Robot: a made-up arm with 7 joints.
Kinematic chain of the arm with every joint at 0, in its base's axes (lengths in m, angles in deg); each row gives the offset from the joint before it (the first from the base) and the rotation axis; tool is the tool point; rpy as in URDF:
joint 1: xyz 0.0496 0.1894 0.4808 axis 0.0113 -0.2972 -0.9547
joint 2: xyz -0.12 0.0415 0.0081 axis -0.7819 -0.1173 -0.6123
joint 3: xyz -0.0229 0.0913 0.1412 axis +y
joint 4: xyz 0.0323 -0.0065 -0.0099 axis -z
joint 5: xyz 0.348 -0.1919 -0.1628 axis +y
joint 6: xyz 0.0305 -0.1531 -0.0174 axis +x
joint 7: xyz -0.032 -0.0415 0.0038 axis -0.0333 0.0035 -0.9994
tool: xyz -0.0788 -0.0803 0.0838 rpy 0 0 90
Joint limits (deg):
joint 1: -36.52..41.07
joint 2: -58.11..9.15
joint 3: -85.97..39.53
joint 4: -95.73..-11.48
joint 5: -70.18..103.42
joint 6: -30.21..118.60
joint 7: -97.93..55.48
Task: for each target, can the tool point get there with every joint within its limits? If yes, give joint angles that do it. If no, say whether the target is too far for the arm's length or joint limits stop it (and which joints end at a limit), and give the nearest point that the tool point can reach.
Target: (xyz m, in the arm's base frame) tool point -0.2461 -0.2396 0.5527
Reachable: no: joint limits stop it (at a limit: joint 1, joint 3, joint 4, joint 5) | nearest point -0.0992 -0.2183 0.6883 | short by 0.201 m
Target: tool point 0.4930 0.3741 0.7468
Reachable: yes | joints 5.70 -19.55 -25.36 -66.63 -25.91 16.83 3.75
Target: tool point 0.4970 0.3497 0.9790
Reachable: yes | joints -13.00 -21.58 -49.47 -52.05 13.05 22.14 -52.03
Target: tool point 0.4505 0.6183 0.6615
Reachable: yes | joints -21.35 -5.89 -21.84 -68.55 -41.15 20.08 -37.24
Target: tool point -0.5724 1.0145 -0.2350
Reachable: no: too far | nearest point -0.3107 0.6978 0.1214 | short by 0.544 m
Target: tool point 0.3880 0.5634 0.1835
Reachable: yes | joints 13.45 -34.57 28.31 -42.10 -27.45 77.62 -82.83
